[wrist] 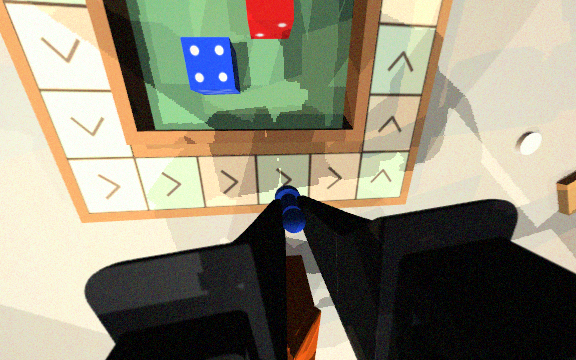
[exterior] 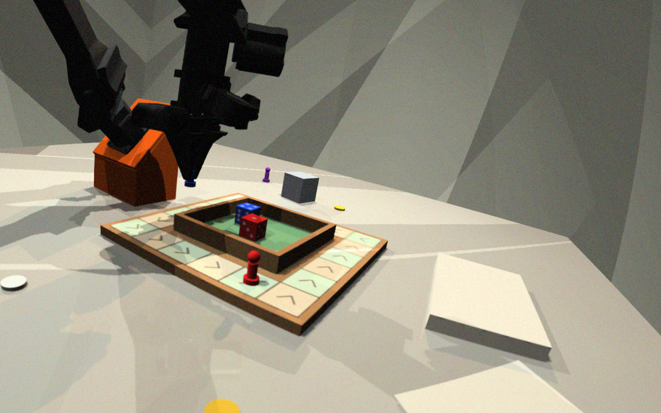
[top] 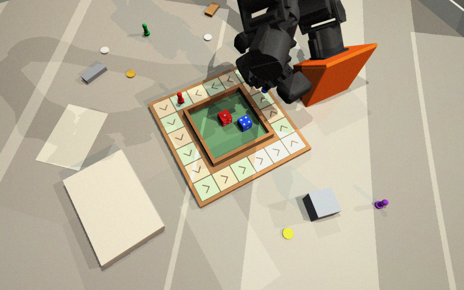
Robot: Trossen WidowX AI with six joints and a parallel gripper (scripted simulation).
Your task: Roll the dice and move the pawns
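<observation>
Now: the green tray 110 mm ahead of my gripper tip, 60 mm below it and 30 mm to the left of it. Also, from my gripper tip: red pawn (190 mm ahead, 80 mm to the right, 40 mm below); then blue pawn (10 mm above); then grey cube (280 mm to the left, 40 mm below, 10 mm ahead).
</observation>
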